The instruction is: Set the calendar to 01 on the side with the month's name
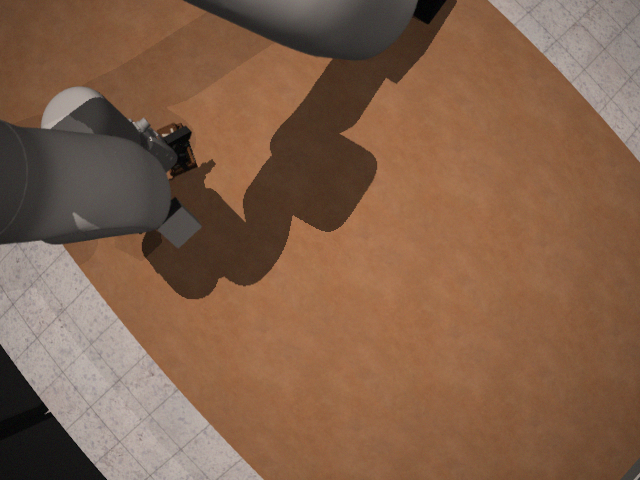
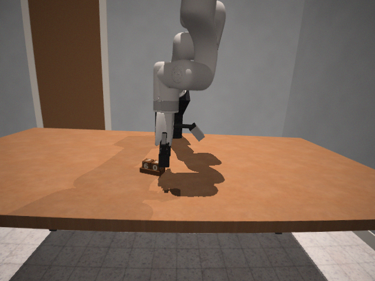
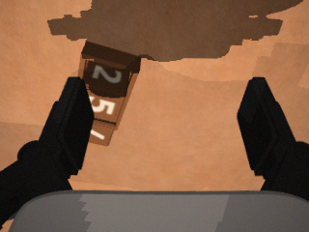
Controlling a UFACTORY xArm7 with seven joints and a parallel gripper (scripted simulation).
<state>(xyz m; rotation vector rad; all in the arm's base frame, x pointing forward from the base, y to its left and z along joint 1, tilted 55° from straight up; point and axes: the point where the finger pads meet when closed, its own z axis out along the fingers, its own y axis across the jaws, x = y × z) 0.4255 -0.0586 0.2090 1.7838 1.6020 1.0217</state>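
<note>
The cube lies 60 mm to the right of my hand, 60 mm behind it and 50 mm below it. The rest, counted from my hand: calendar tray 60 mm below, 50 mm behind, 40 mm to the right.
</note>
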